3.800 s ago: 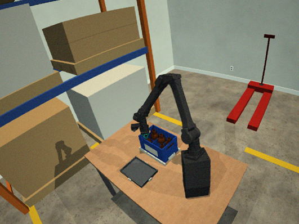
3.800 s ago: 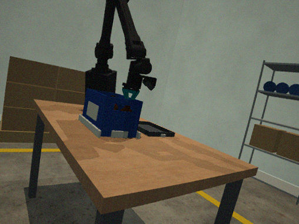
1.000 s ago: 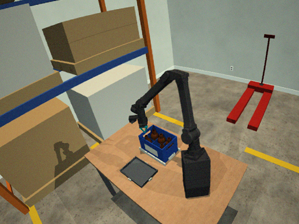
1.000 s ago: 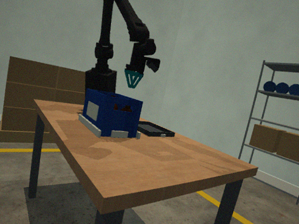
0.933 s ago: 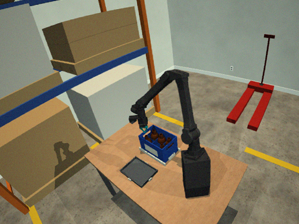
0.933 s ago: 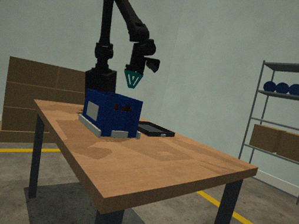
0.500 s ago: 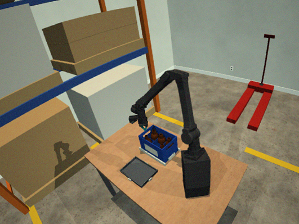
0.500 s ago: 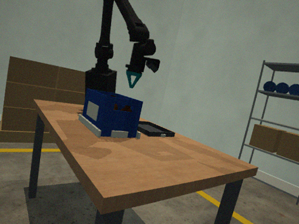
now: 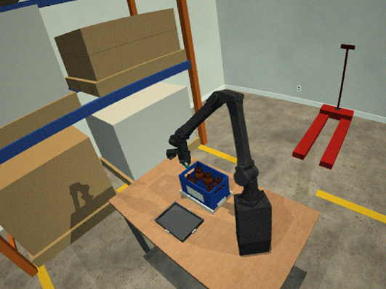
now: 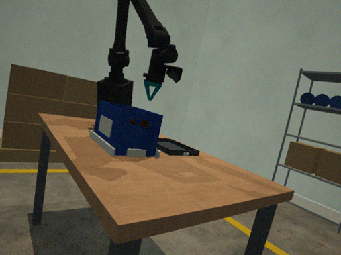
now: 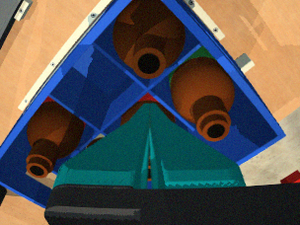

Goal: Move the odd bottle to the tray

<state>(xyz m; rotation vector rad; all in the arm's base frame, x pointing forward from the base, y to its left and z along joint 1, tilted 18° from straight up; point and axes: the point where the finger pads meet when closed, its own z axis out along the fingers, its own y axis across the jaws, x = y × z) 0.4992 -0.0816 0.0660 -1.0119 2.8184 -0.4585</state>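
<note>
My gripper is now 9 cm past the crate, 3 cm to the left of it and 15 cm above it. Also, from my hand: bottle 15 cm below; dark tray 8 cm behind, 25 cm to the left, 22 cm below.
</note>
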